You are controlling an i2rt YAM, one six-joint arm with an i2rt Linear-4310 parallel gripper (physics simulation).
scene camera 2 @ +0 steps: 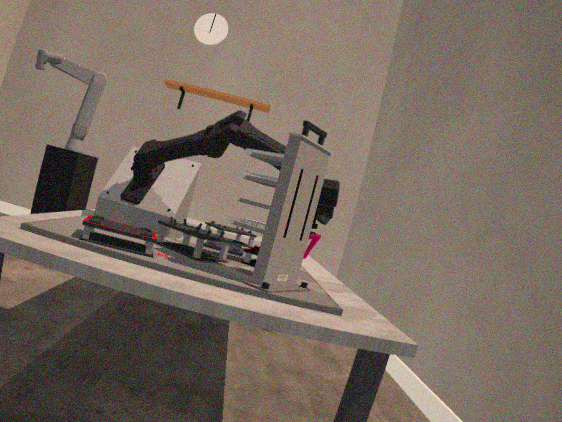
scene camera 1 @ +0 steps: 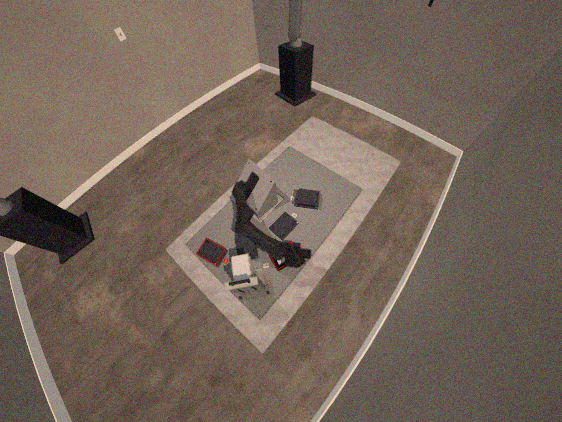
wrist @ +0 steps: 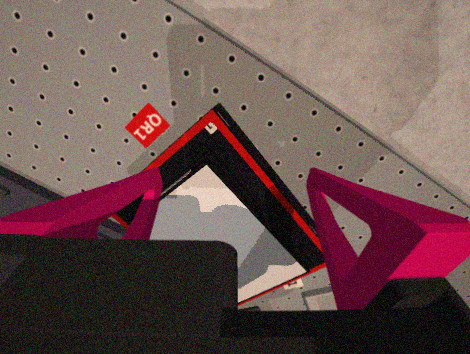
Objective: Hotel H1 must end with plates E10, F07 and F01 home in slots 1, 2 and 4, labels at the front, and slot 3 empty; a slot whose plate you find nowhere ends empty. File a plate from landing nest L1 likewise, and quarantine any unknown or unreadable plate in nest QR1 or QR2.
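Frame: origin at the arm's base, x right, y ahead, z up, level; centimetres.
Seen in the pictures: gripper, fingertip midpoint: [wrist: 234, 175]; arm's base, origin of the base link: [scene camera 2: 143, 181] [scene camera 1: 249, 186].
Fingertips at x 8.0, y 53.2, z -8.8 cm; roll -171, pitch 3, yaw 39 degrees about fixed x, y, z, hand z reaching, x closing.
Offsets run from my fingertips to a thing's middle. "spot": to the spot under its first point. Level surfaces: height alone.
My gripper [wrist: 234, 175] is open, its magenta fingers above and on either side of the pale plate @[dy -5.5, dx +3.2, dz -0.5 cm] [wrist: 200, 230] in the red-edged nest QR1 @[dy -5.5, dx +3.2, dz -2.9 cm] [wrist: 240, 144]. One magenta finger [scene camera 2: 312, 245] shows beyond the hotel. No plate label is readable. The QR1 tag @[dy -3.3, dx -7.1, dz -5.2 cm] [wrist: 147, 125] lies beside the nest. Hotel H1 @[dy -5.5, dx +28.8, dz +13.0 cm] [scene camera 2: 287, 215] stands upright with several shelves; in scene camera 1 a pale rectangle @[spot: dy -9.7, dx +26.0, dz +23.2 cm] [scene camera 1: 241, 265] shows at its upper level, and I cannot tell whether it is a plate. The other red-edged nest @[dy -37.6, dx +37.1, dz -2.9 cm] [scene camera 1: 211, 251] [scene camera 2: 120, 227] shows a dark top with no plate. The arm partly hides QR1 in scene camera 1.
Dark nests @[spot: dy -21.6, dx -9.7, dz -4.0 cm] [scene camera 1: 283, 225] @[spot: dy -24.8, dx -33.5, dz -0.2 cm] [scene camera 1: 306, 198] stand farther along the perforated board @[dz -5.2 cm] [scene camera 1: 330, 185]. The hotel's top handle @[spot: dy -2.1, dx +31.1, dz +30.0 cm] [scene camera 2: 314, 131] rises close to the arm. A tilted pale panel [scene camera 2: 182, 180] stands behind the arm's base. The table edge [scene camera 2: 320, 332] runs outside the board.
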